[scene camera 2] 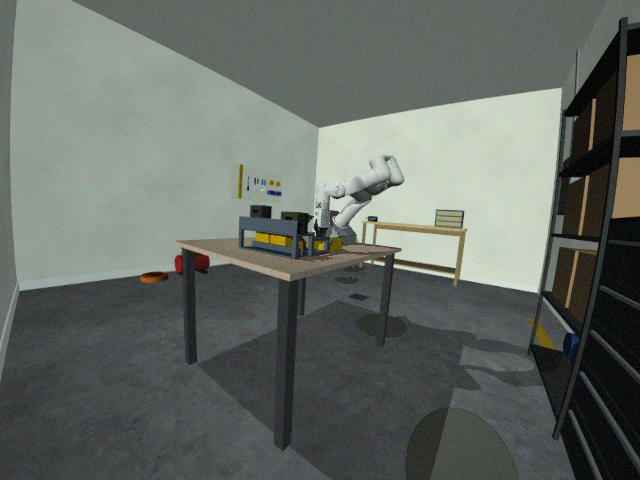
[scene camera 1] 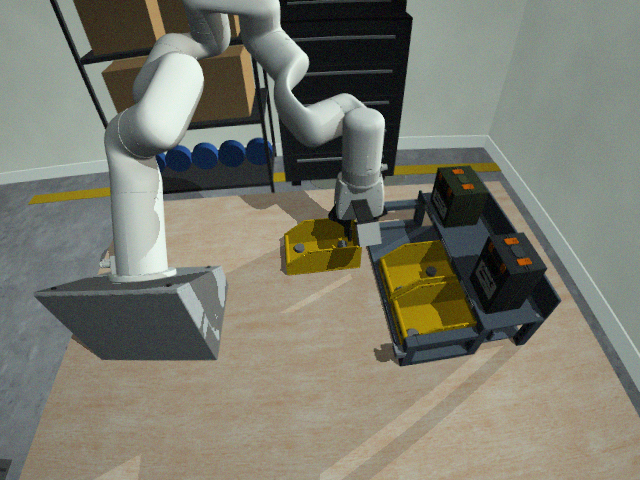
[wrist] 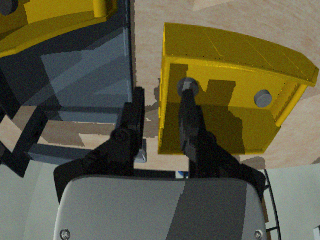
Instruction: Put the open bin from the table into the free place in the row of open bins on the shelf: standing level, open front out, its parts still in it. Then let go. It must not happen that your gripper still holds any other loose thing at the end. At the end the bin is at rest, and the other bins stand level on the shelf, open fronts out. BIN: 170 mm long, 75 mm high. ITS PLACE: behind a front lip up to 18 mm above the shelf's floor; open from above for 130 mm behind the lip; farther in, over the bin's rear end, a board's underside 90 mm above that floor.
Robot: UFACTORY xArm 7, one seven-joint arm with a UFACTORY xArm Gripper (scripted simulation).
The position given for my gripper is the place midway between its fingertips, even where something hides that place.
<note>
I see my gripper (scene camera 1: 356,236), a yellow open bin (scene camera 1: 320,237), a yellow open bin (scene camera 1: 407,263) and a yellow open bin (scene camera 1: 435,307).
My gripper is seen too in the wrist view (wrist: 162,101).
</note>
